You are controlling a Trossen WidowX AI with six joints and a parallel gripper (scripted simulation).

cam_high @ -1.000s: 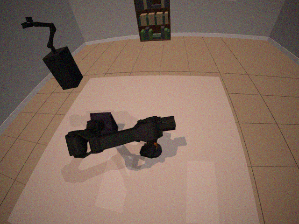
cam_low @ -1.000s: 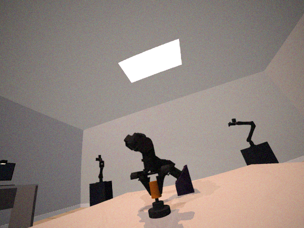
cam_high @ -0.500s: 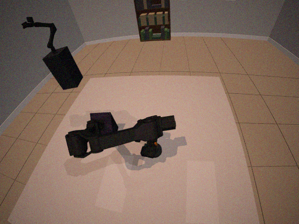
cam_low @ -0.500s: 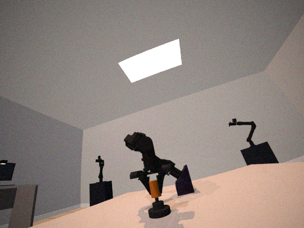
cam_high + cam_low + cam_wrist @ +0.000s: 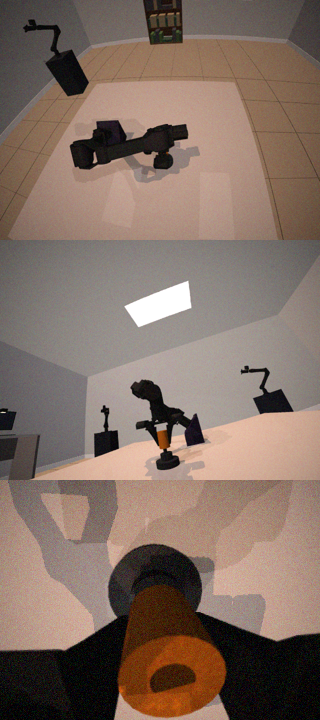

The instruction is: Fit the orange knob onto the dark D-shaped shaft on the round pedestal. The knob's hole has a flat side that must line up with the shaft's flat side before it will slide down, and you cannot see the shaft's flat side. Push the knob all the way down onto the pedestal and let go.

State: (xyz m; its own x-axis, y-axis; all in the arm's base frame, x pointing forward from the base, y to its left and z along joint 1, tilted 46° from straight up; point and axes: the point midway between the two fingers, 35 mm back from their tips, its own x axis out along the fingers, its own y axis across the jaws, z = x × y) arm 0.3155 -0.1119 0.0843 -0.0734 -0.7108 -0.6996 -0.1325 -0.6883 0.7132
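Now: gripper tip 2 cm below the orange knob. Round my gripper tip: round pedestal (4 cm below).
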